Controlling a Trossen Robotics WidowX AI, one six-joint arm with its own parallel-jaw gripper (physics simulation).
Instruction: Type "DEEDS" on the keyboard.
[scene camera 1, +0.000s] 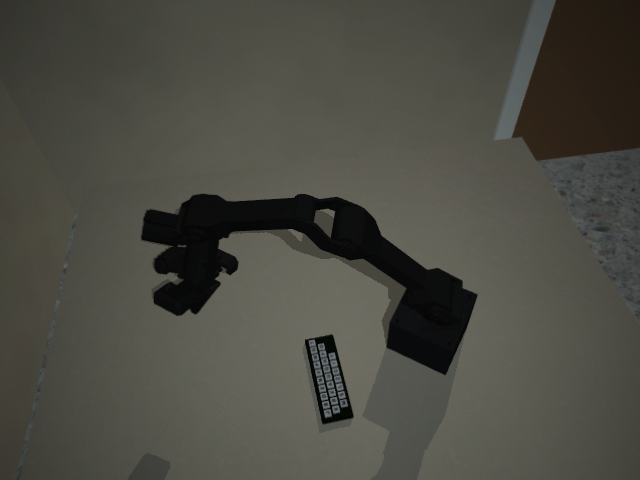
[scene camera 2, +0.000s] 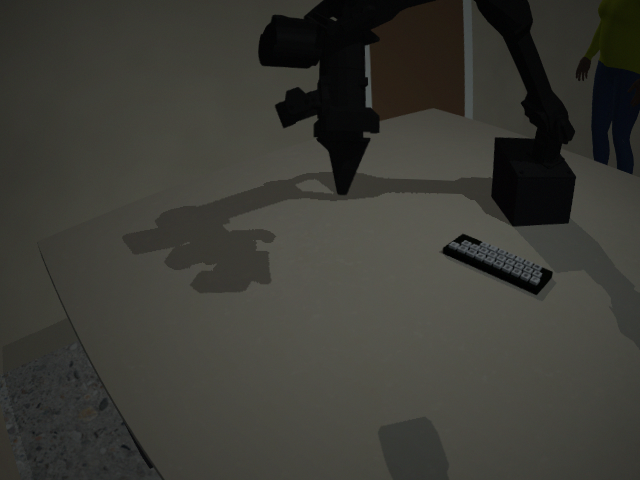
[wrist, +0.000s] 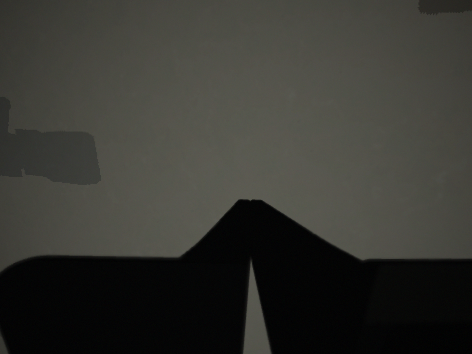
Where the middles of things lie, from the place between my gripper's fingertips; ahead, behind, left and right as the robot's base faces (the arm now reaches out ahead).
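Scene:
Black keyboard (scene camera 2: 546, 274): my hand 260 mm past it, 50 mm to the right of it, 160 mm above it.

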